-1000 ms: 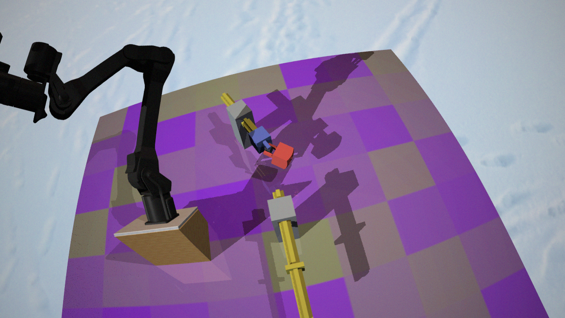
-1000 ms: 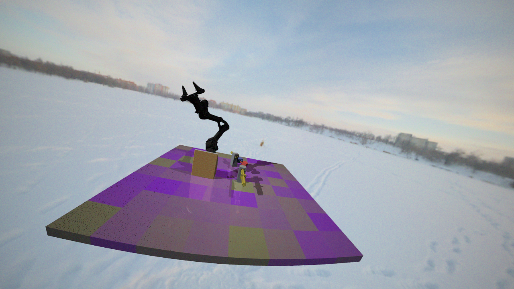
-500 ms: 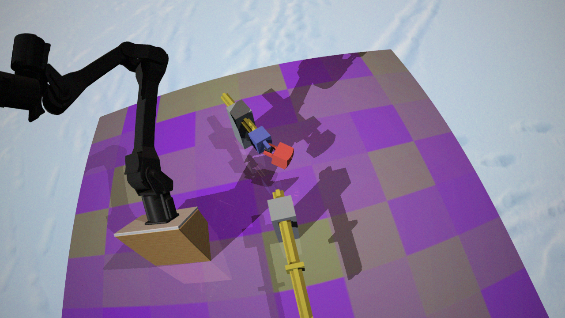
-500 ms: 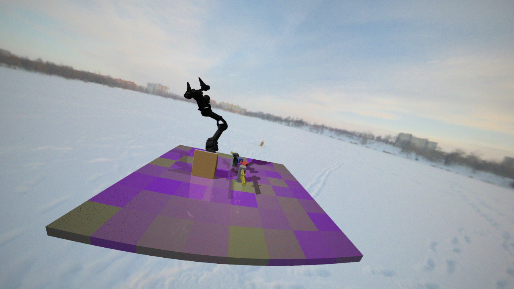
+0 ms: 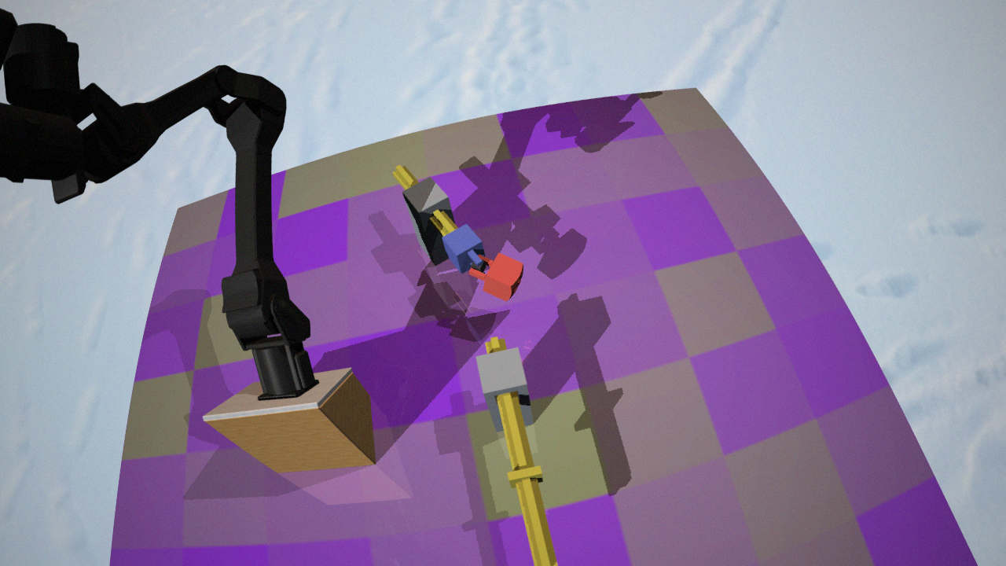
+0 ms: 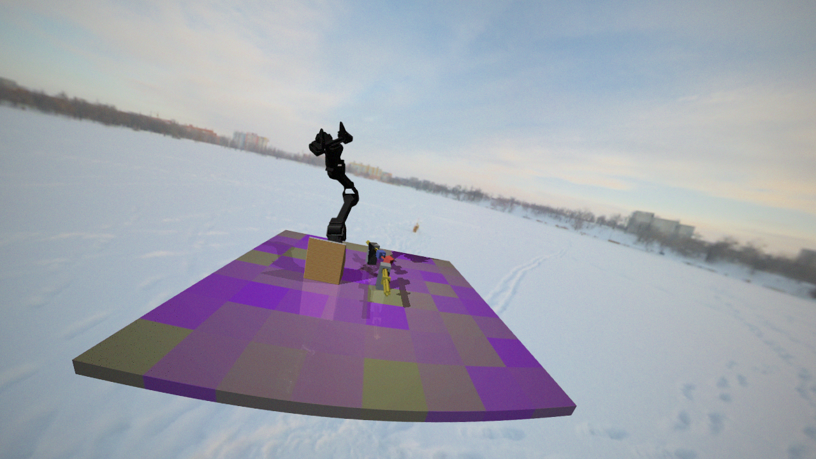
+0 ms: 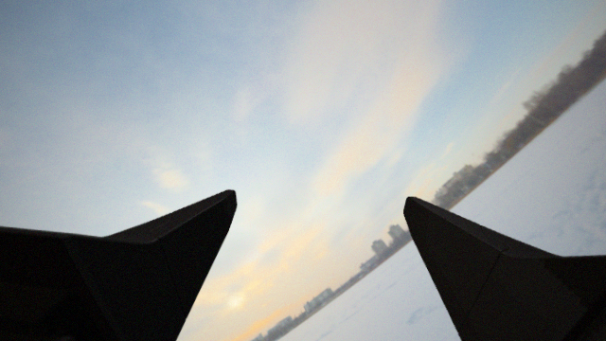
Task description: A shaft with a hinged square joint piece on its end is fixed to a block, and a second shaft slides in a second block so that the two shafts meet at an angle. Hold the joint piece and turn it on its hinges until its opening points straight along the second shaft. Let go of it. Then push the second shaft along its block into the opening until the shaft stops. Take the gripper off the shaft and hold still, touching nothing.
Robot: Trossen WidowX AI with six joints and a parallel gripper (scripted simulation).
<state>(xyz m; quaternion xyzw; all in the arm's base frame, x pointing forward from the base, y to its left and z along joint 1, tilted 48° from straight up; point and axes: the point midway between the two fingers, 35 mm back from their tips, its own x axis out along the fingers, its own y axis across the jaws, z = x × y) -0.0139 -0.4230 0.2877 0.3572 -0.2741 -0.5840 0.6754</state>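
The red square joint piece lies 58 cm below my gripper tip, 33 cm ahead of it and 28 cm to the left of it.
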